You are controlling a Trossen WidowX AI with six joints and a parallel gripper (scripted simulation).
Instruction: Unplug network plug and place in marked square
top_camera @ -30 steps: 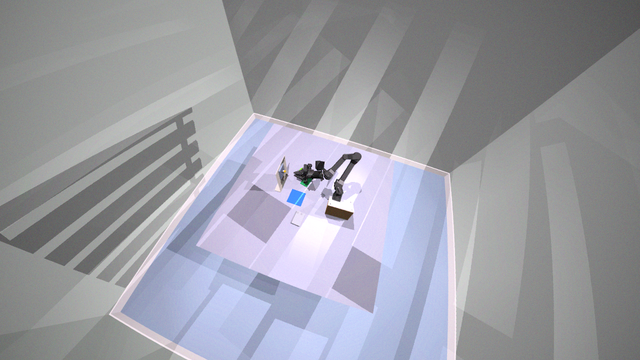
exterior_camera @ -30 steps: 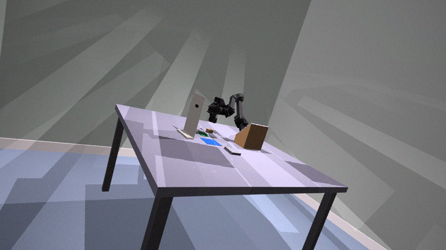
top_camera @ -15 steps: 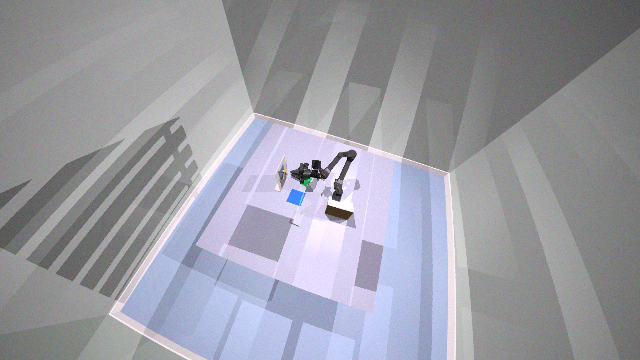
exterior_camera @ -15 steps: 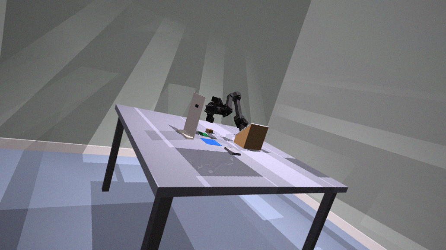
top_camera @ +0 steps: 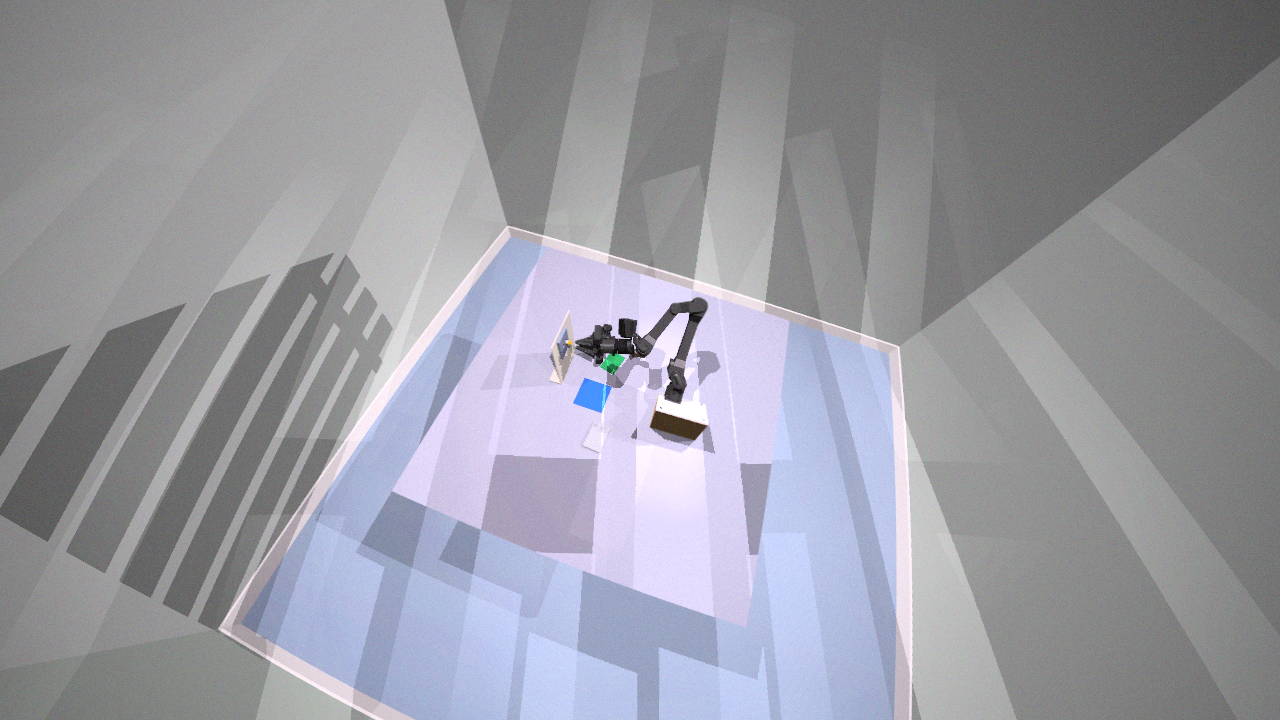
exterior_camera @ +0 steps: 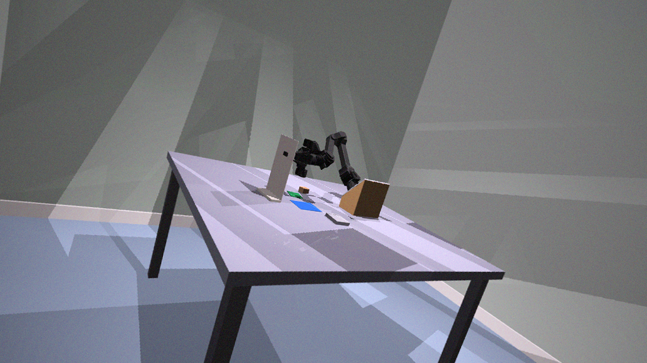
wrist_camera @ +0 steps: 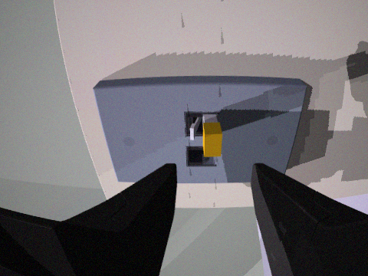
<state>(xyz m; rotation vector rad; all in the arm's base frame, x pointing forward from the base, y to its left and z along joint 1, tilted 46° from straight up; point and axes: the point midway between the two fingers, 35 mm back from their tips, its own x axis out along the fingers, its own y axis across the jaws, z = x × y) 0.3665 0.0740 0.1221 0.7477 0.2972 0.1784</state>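
The network plug lies 4 cm ahead of my gripper tip. From my gripper tip the other things lie so: upright panel: 6 cm ahead, 1 cm to the left, 8 cm below; small block: 21 cm behind, 17 cm to the right, 20 cm below; blue square: 10 cm behind, 8 cm to the left, 21 cm below.
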